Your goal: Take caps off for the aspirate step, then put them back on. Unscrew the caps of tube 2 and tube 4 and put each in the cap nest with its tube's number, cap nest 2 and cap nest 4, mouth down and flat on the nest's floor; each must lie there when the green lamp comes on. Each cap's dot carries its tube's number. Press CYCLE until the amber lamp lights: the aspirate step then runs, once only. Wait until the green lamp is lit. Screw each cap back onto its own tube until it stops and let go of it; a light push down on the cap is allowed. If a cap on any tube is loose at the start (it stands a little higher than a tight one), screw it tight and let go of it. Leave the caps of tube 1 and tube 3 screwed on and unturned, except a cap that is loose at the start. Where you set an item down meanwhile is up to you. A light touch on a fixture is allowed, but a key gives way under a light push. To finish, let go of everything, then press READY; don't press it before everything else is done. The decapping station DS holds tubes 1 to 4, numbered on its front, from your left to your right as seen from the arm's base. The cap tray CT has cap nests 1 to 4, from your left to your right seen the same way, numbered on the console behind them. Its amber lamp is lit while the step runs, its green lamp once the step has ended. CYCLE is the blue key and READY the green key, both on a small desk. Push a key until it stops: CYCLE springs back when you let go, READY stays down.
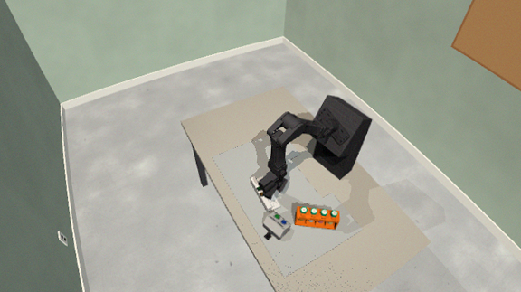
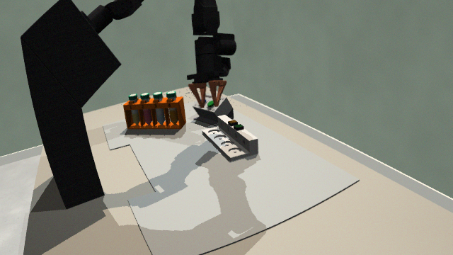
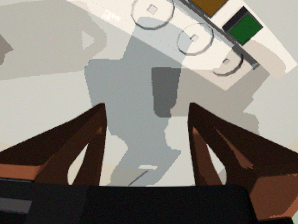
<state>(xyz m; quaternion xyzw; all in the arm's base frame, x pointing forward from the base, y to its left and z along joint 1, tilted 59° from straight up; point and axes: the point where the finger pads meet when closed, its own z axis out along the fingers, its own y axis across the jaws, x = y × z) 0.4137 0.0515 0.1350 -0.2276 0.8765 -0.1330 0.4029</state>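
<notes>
Right now the cap 1 is 25 cm behind my hand and 24 cm to the left of it. Also, from my hand: green ready key: 15 cm to the left, 5 cm below, 3 cm ahead; blue cycle key: 19 cm to the left, 5 cm below.
</notes>
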